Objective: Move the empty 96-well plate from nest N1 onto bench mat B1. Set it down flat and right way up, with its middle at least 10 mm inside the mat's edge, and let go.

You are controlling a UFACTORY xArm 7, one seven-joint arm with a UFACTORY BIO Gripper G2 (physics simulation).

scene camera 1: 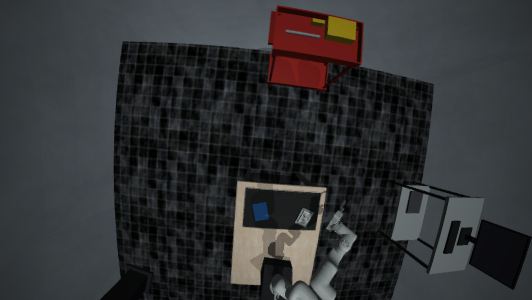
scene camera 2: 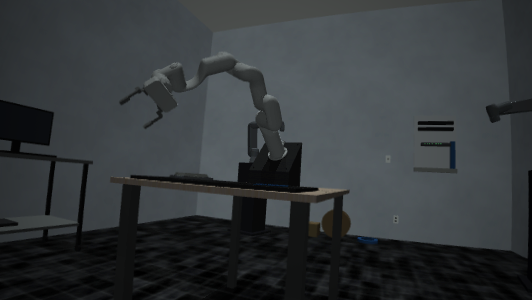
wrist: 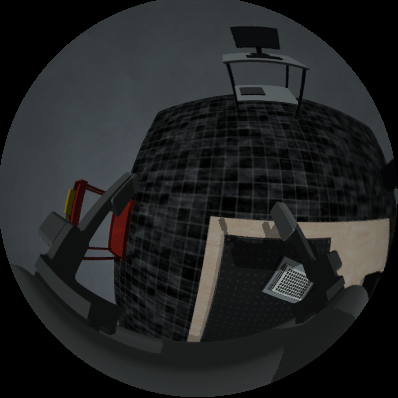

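Where they show: hand, its tool point: (scene camera 1: 339, 209) (scene camera 2: 136, 113) (wrist: 212, 209); arm's base, origin of its link: (scene camera 2: 277, 153).
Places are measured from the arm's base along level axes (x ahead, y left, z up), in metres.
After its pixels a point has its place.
The white 96-well plate (scene camera 1: 304, 217) {x 0.620, y -0.075, z -0.161 m} (wrist: 295, 281) {x 0.614, y -0.090, z -0.160 m} sits in the grey nest (wrist: 270, 288) {x 0.681, y -0.051, z -0.166 m} on the dark board; in the scene camera 2 view, plate and nest show edge-on as a low grey shape. The blue bench mat (scene camera 1: 260, 212) {x 0.542, y 0.326, z -0.183 m} (scene camera 2: 271, 185) {x 0.565, y 0.333, z -0.185 m} lies flat at the other end of the board. It does not show in the wrist view. My gripper (scene camera 2: 133, 115) {x 0.859, y -0.191, z 0.081 m} (wrist: 205, 194) {x 0.859, y -0.191, z 0.081 m} is open and empty, tilted, high above table height and off to the plate's side. In the wrist view one finger overlaps the plate's right edge.
The dark board (scene camera 1: 282, 202) {x 0.692, y 0.165, z -0.184 m} (wrist: 240, 300) {x 0.742, y 0.024, z -0.184 m} lies on the wooden table (scene camera 1: 250, 250) {x 0.125, y 0.291, z -0.198 m} (scene camera 2: 330, 193) {x 0.469, y 0.542, z -0.200 m} (wrist: 350, 232) {x 0.375, y -0.282, z -0.197 m}. A desk with a monitor (scene camera 1: 501, 253) (scene camera 2: 25, 122) (wrist: 255, 38) stands beyond the table's nest side. A red cart (scene camera 1: 300, 45) (wrist: 120, 235) stands farther off.
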